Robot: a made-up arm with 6 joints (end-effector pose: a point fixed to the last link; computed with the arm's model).
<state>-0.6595 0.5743 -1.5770 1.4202 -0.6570 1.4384</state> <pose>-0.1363 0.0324 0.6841 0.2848 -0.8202 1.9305</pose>
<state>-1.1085 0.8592 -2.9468 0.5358 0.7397 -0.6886</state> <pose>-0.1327 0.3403 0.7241 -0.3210 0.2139 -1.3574</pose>
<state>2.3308 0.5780 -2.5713 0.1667 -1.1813 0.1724</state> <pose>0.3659 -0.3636 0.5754 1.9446 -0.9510 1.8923</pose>
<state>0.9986 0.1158 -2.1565 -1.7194 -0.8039 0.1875</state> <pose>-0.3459 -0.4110 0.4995 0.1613 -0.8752 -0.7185</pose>
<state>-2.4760 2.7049 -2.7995 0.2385 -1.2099 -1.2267</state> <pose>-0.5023 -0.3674 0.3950 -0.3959 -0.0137 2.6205</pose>
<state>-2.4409 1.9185 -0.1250 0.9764 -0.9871 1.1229</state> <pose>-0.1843 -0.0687 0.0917 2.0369 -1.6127 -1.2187</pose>
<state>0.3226 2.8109 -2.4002 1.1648 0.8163 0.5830</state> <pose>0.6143 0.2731 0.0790 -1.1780 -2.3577 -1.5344</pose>
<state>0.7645 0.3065 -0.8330 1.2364 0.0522 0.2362</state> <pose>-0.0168 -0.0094 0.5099 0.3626 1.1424 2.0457</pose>
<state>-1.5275 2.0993 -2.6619 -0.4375 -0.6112 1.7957</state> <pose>0.0430 -0.4545 0.6758 0.3298 0.2745 -0.0525</pose>
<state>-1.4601 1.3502 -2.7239 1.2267 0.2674 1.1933</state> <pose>0.0233 0.0069 0.8448 0.2881 0.1693 0.9652</pose>
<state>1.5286 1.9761 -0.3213 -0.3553 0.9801 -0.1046</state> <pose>0.0332 0.1287 0.0876 1.9694 -1.2814 0.9710</pose>
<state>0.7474 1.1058 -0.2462 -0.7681 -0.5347 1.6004</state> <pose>0.1165 0.1543 0.2424 -0.0990 2.2053 1.3755</pose>
